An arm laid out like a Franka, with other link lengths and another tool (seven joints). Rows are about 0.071 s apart.
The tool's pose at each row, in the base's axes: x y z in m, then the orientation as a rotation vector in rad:
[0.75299 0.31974 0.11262 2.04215 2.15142 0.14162]
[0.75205 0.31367 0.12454 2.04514 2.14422 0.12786]
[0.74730 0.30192 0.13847 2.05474 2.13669 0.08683]
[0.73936 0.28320 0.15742 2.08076 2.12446 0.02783]
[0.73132 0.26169 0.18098 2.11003 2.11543 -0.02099]
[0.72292 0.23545 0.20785 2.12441 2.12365 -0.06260]
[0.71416 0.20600 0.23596 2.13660 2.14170 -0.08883]
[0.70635 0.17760 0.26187 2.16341 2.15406 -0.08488]
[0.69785 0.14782 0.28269 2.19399 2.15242 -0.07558]
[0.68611 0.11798 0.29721 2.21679 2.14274 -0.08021]
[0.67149 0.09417 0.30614 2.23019 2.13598 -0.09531]
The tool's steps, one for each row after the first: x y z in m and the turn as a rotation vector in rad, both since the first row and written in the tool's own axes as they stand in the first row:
[-0.00671 0.00095 -0.01157 0.00417 -0.00942 0.00380]
[-0.01903 -0.00178 -0.02555 0.02419 -0.02924 0.00954]
[-0.03844 -0.00710 -0.04472 0.05911 -0.05221 0.02470]
[-0.06090 -0.01182 -0.06829 0.09296 -0.06615 0.04068]
[-0.08826 -0.01654 -0.09495 0.12439 -0.07340 0.04203]
[-0.11887 -0.02157 -0.12273 0.15183 -0.06892 0.03892]
[-0.14835 -0.02601 -0.14822 0.16885 -0.04751 0.04722]
[-0.17888 -0.03216 -0.16879 0.17869 -0.02981 0.06350]
[-0.20894 -0.04266 -0.18378 0.18785 -0.02617 0.07851]
[-0.23253 -0.05669 -0.19414 0.19883 -0.02979 0.08708]

